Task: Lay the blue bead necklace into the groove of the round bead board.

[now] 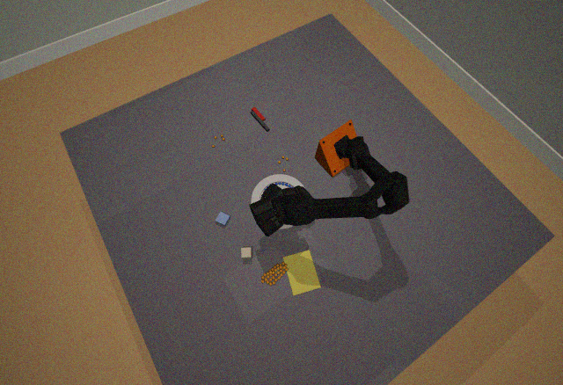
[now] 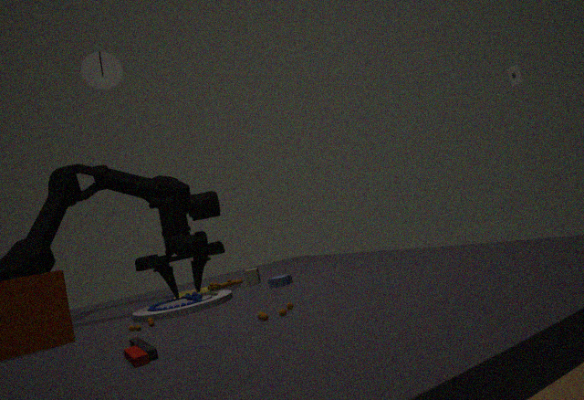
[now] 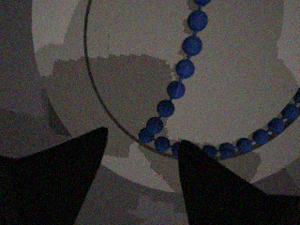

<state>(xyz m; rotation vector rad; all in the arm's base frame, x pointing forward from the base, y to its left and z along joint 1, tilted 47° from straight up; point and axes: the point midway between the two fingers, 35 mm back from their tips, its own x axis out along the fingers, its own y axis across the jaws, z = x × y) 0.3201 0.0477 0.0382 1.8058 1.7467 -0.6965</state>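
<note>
Now: the round white bead board 30 mm behind my gripper tip, 60 mm to the right of it and 10 mm below it. The rest, counted from my gripper tip: cream cube 170 mm ahead, 20 mm to the left; yellow sheet 60 mm ahead, 170 mm to the left, 20 mm below; light blue cube 160 mm ahead, 130 mm to the right, 10 mm below.
</note>
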